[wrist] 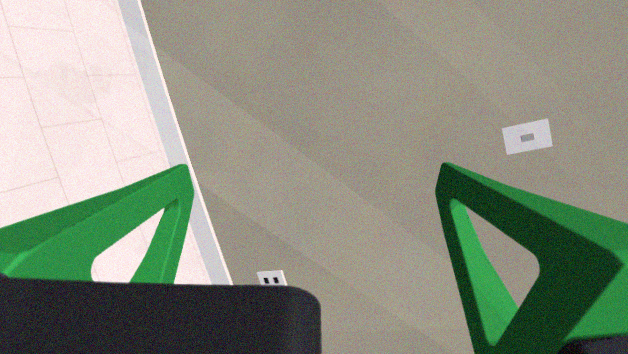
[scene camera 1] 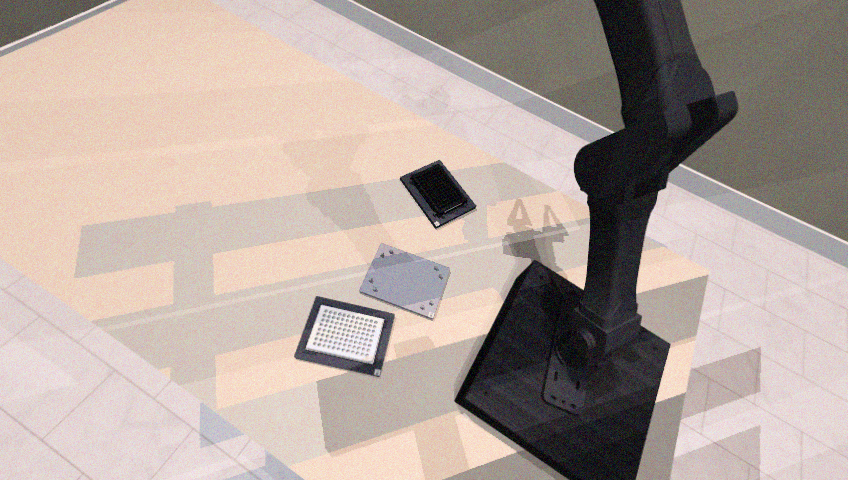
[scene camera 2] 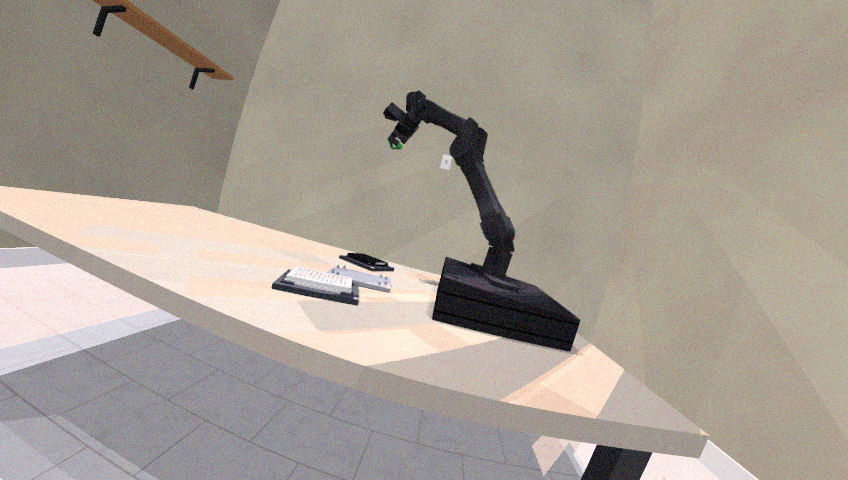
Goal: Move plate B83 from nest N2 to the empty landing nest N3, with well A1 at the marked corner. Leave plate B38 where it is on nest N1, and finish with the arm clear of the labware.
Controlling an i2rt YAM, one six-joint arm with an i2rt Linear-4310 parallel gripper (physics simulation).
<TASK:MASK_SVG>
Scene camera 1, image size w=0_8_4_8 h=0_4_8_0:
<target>black plate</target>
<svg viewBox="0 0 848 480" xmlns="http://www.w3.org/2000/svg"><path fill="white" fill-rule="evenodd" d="M437 164L412 175L410 180L413 181L415 187L439 218L443 214L447 214L463 206L465 203L467 204L467 199L440 164Z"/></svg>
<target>white multi-well plate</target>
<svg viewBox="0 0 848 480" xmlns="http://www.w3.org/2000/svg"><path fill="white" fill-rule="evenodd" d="M321 305L306 349L373 364L384 319Z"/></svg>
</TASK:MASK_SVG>
